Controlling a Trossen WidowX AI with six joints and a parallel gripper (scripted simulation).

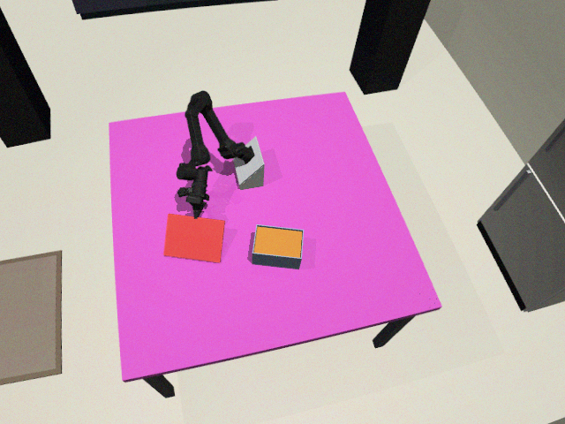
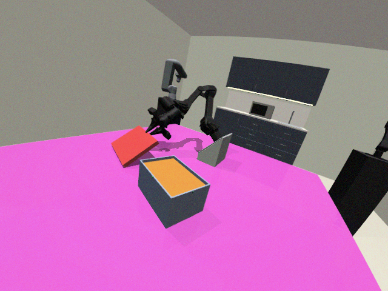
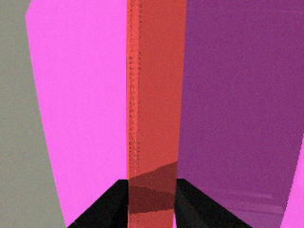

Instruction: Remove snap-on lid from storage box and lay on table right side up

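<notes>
Right now the red lid is 6 cm ahead of my gripper tip, 3 cm to the right of it and 4 cm below it. From my gripper tip the other things lie so: grey-blue storage box (20 cm ahead, 30 cm to the left, 5 cm below).
</notes>
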